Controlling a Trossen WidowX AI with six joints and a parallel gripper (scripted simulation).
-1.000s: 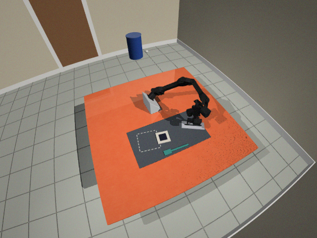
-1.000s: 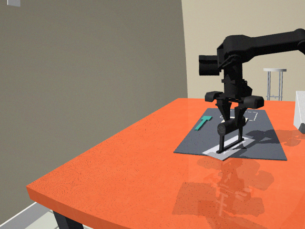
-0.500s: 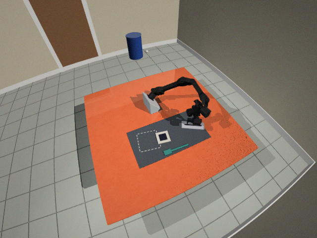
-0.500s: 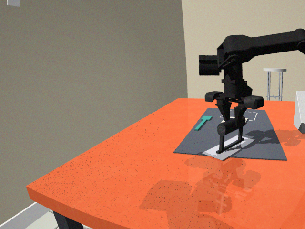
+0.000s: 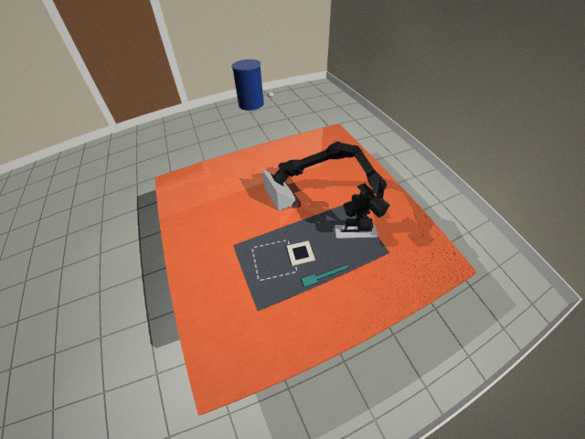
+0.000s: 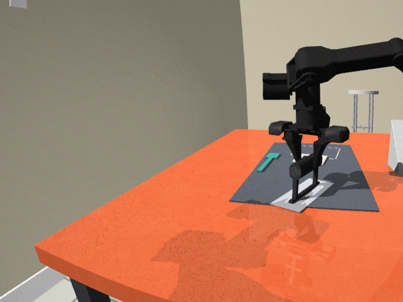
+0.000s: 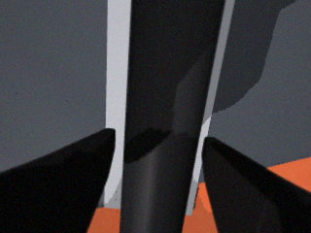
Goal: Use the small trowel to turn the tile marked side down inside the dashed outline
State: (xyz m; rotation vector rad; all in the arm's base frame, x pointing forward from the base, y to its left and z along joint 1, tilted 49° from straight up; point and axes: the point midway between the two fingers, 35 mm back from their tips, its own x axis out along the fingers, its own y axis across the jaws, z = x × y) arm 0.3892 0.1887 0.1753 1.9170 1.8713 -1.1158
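Right now the trowel is 10 mm behind my gripper tip, 20 mm to the right of it and 30 mm below it. From my gripper tip the other things lie so: dark grey mat (10 mm ahead, 240 mm to the right, 80 mm below); tile (10 mm ahead, 290 mm to the right, 60 mm below); teal flat tool (150 mm ahead, 260 mm to the right, 60 mm below).
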